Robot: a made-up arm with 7 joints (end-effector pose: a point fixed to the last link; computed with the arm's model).
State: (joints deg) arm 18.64 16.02 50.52 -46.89 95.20 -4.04 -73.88
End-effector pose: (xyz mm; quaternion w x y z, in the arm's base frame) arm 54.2 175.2 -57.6 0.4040 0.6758 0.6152 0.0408
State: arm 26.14 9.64 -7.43 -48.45 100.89 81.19 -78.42
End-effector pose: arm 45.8 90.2 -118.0 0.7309 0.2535 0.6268 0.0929
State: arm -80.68 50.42 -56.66 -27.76 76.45 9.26 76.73
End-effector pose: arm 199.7 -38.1 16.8 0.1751 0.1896 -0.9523 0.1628
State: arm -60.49 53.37 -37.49 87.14 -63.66 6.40 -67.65
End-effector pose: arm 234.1 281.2 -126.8 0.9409 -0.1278 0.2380 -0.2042
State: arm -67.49 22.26 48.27 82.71 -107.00 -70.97 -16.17
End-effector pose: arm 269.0 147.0 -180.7 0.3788 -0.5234 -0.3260 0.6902
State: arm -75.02 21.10 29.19 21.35 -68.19 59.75 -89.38
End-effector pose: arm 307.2 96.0 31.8 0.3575 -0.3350 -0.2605 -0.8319
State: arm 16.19 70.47 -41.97 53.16 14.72 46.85 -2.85
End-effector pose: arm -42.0 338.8 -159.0 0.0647 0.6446 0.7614 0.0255
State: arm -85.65 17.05 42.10 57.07 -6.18 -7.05 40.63
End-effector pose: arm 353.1 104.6 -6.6 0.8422 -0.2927 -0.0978 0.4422
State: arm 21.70 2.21 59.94 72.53 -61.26 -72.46 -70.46
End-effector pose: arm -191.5 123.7 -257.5 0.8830 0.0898 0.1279 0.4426
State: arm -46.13 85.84 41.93 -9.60 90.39 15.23 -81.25
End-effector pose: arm 94.1 183.9 183.2 0.4894 0.6361 0.3474 0.4850
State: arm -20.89 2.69 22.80 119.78 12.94 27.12 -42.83
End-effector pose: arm -57.6 33.2 -322.5 0.3086 -0.3975 0.8509 -0.1507
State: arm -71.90 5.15 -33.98 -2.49 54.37 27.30 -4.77
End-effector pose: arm 233.3 -106.3 17.6 0.7504 0.5246 -0.3987 -0.0523
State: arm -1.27 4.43 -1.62 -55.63 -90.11 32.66 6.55
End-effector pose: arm 108.7 30.2 -64.4 0.7357 -0.5393 -0.0007 -0.4098
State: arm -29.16 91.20 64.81 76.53 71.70 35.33 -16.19
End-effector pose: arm 37.5 383.6 48.5 0.4772 0.3044 0.5395 0.6233
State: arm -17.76 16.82 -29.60 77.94 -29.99 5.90 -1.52
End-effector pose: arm 58.1 124.9 -340.5 0.7501 0.0847 0.6556 0.0201
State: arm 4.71 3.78 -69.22 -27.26 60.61 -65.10 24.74
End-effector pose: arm -3.5 -96.9 -112.8 0.6180 -0.1688 -0.6703 -0.3745
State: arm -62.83 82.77 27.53 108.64 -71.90 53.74 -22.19
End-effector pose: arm 130.6 339.1 -61.9 0.7072 -0.6798 0.0240 0.1928
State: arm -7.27 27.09 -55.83 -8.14 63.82 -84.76 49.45
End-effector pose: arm 39.3 -19.6 -205.5 0.6334 -0.1427 -0.5585 -0.5162
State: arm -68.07 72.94 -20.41 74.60 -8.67 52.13 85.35
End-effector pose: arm 197.5 328.6 -17.3 0.1541 0.4838 0.2312 0.8299
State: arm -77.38 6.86 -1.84 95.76 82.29 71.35 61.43
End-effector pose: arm 299.8 52.4 -160.6 0.2347 0.8846 0.0520 0.3996
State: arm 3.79 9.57 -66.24 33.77 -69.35 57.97 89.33
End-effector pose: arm -62.1 -38.5 -296.8 0.4327 0.5032 0.7477 -0.0206
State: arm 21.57 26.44 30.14 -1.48 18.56 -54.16 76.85
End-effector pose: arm 52.1 203.1 -163.5 0.7039 0.2747 -0.4154 0.5066
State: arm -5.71 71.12 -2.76 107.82 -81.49 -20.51 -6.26
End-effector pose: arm -54.2 369.0 -84.2 0.6571 0.1574 0.1528 0.7211
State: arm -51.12 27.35 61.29 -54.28 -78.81 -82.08 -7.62
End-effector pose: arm 53.1 159.4 20.5 0.0932 0.1812 0.9790 -0.0077
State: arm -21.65 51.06 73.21 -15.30 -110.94 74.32 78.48
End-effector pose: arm 94.2 231.7 40.7 0.8888 -0.2435 0.0959 0.3762
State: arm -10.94 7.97 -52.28 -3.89 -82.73 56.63 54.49
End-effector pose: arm 70.0 -88.7 -202.7 0.6518 -0.0191 0.6995 -0.2925
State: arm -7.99 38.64 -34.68 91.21 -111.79 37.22 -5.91
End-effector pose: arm -28.9 247.6 -277.7 0.5093 -0.3997 0.5853 0.4882
